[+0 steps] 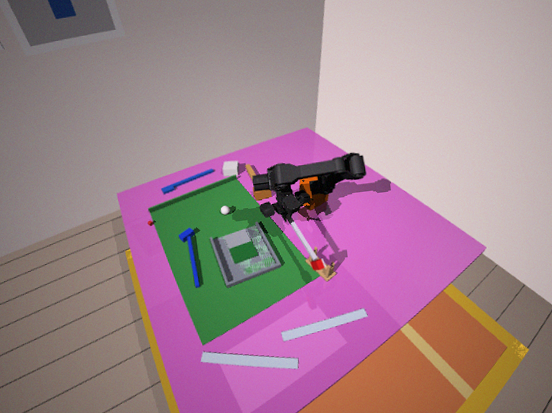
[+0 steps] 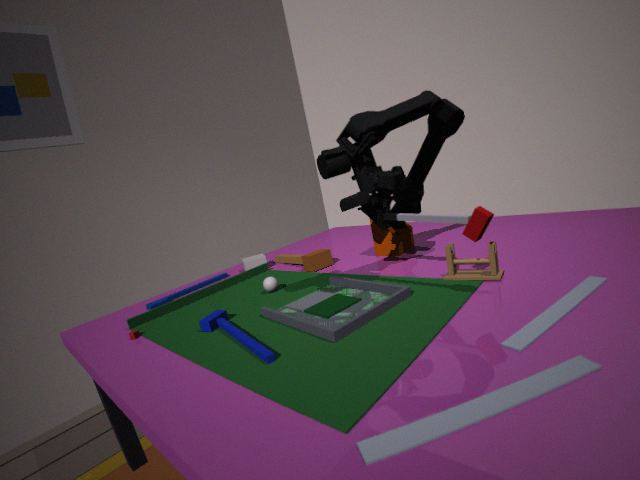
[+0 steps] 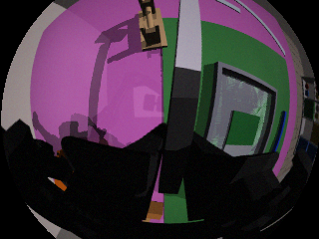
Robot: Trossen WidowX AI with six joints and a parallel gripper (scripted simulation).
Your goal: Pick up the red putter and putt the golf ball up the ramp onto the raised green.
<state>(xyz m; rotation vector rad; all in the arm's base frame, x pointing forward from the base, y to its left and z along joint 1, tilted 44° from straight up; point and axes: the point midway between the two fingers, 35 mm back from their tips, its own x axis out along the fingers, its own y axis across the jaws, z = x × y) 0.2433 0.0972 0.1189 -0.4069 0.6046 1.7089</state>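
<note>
The red putter lies 120 mm to the left of my gripper tip and 20 mm above it. Round my gripper tip: wooden stand 50 mm behind, 180 mm to the left, 90 mm below; white golf ball 180 mm ahead, 280 mm to the right, 100 mm below; blue putter 390 mm ahead, 100 mm to the right, 110 mm below.
</note>
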